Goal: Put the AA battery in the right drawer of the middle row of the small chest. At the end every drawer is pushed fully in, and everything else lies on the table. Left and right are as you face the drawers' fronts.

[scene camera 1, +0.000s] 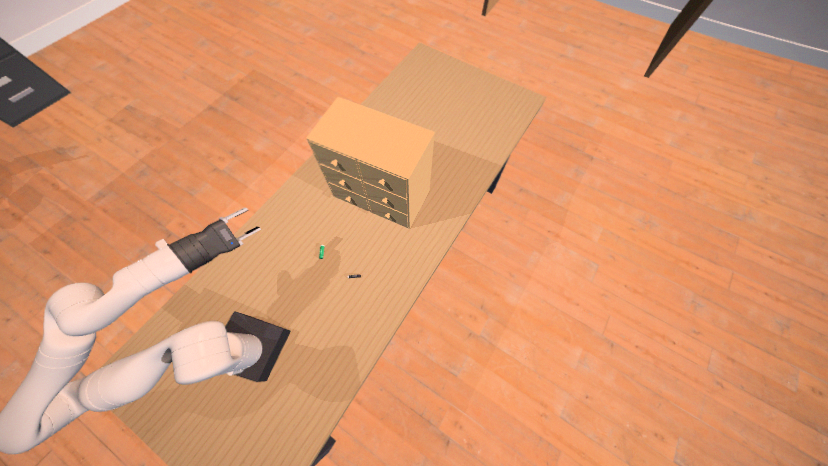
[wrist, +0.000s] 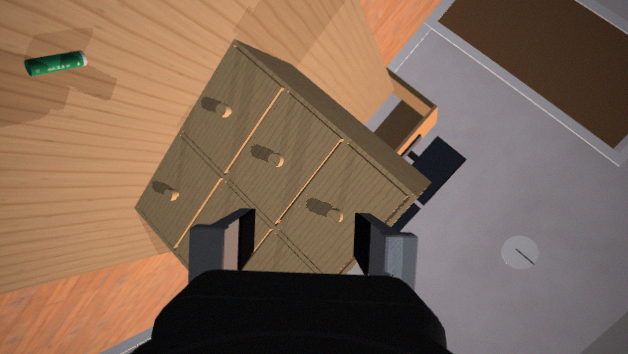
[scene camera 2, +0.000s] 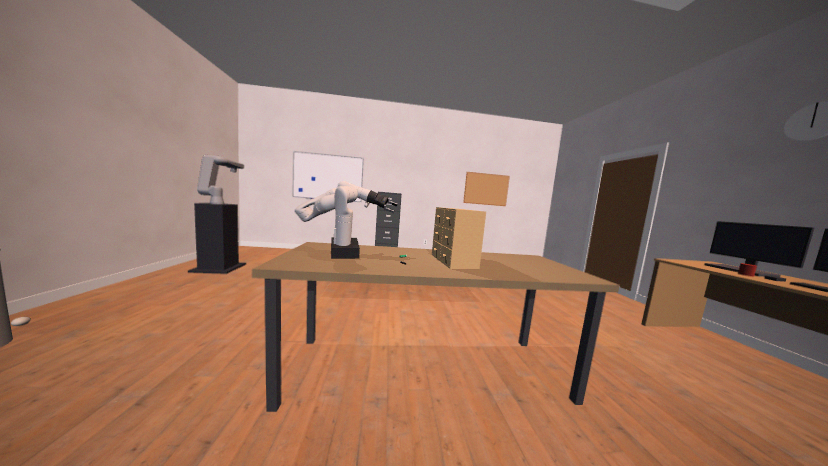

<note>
I see my gripper, a small wooden chest and a green battery.
My gripper also shows in the wrist view.
</note>
